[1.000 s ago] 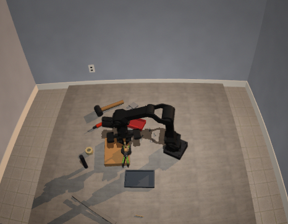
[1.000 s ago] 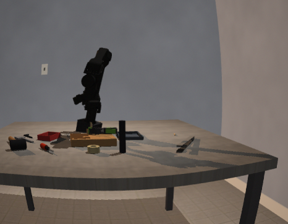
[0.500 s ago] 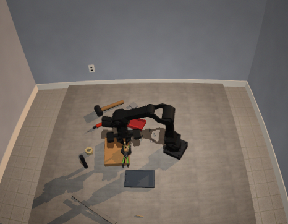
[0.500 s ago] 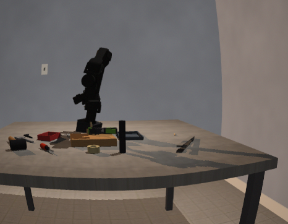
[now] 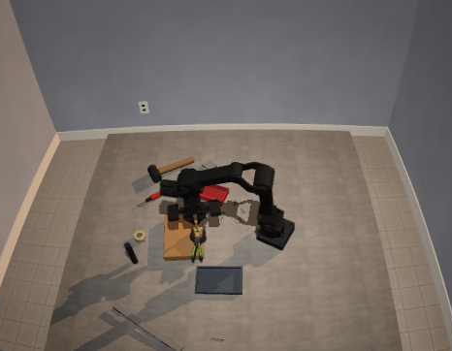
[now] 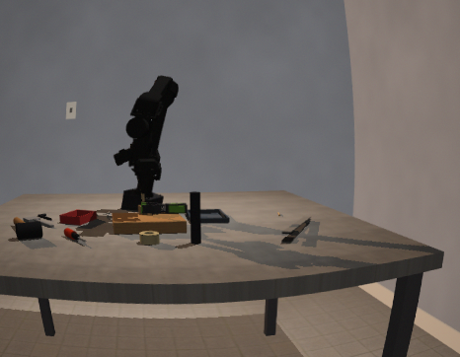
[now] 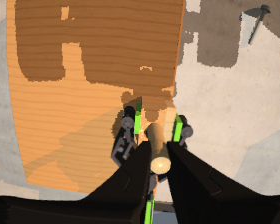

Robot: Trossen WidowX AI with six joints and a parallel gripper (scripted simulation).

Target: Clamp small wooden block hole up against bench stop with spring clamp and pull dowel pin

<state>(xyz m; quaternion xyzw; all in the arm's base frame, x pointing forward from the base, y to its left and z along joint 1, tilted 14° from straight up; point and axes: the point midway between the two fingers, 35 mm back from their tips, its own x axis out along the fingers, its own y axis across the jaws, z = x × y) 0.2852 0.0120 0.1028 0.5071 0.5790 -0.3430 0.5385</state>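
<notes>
My hand is 80 mm above the bench stop and 10 mm past it. Round my hand: wooden board: 110 mm below, 60 mm ahead, 20 mm to the left; then dowel pin: 40 mm below; then small wooden block: 80 mm below, 10 mm to the left.
</notes>
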